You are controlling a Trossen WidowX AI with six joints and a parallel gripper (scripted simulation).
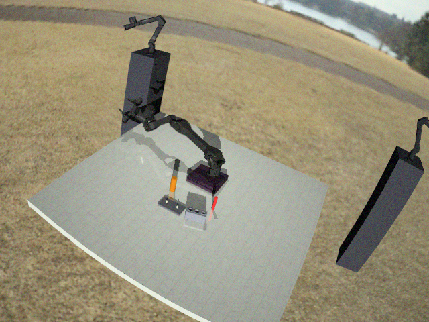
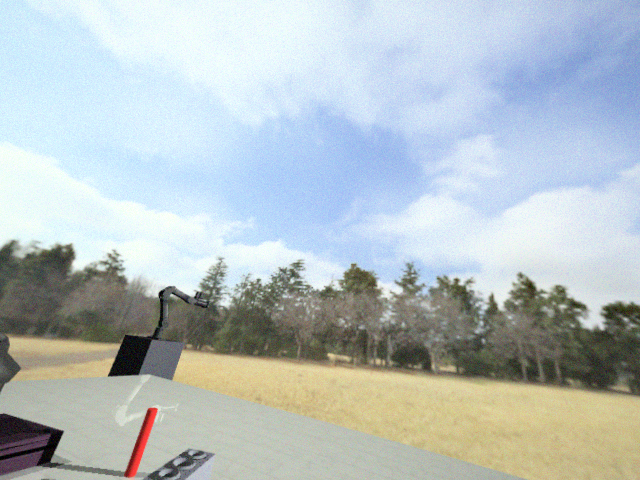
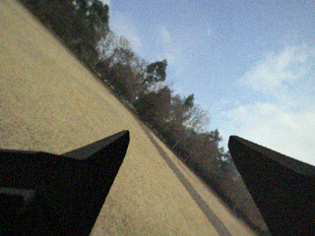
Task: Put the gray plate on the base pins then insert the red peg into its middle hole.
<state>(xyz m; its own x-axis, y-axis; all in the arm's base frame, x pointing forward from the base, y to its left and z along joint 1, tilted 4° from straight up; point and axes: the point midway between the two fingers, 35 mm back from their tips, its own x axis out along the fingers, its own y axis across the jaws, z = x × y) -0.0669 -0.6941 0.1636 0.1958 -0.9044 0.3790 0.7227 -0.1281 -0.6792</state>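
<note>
My gripper tip is 420 mm short of the gray plate, 810 mm to the right of it and 140 mm above it. The rest, counted from my gripper tip: orange cylinder: 310 mm ahead, 610 mm to the left, 130 mm below; then red peg: 300 mm ahead, 840 mm to the left, 130 mm below; then gray base: 420 mm ahead, 670 mm to the left, 170 mm below.
</note>
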